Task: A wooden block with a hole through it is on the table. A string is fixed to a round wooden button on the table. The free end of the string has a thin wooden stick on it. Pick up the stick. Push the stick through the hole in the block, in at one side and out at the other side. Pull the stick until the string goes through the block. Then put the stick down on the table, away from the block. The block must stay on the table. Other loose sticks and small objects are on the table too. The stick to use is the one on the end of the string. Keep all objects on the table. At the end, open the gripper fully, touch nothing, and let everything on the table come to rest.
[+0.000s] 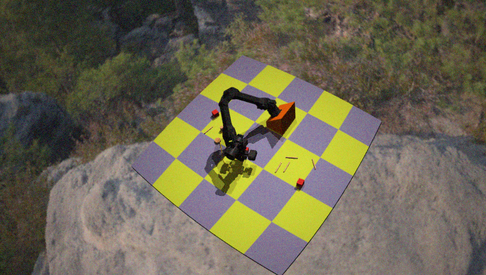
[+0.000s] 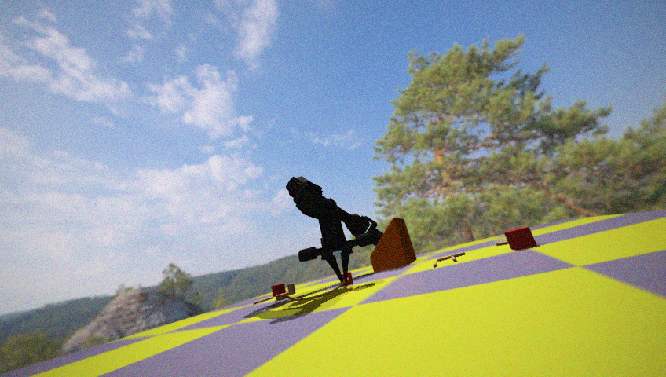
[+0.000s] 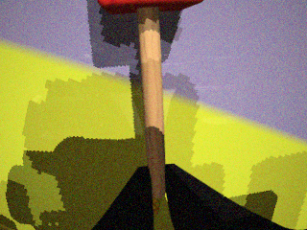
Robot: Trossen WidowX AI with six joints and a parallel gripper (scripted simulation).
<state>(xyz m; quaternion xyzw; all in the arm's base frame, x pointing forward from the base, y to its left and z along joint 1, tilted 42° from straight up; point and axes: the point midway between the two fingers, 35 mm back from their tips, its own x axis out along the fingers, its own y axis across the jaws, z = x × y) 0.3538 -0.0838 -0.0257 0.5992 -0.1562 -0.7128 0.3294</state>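
The red block lies 8 cm behind my gripper tip and 2 cm to the right of it. Also, from my gripper tip: thin wooden stick 1 cm behind; then round button 6 cm behind, 23 cm to the right, 1 cm below; then wooden peg 15 cm behind, 25 cm to the right.
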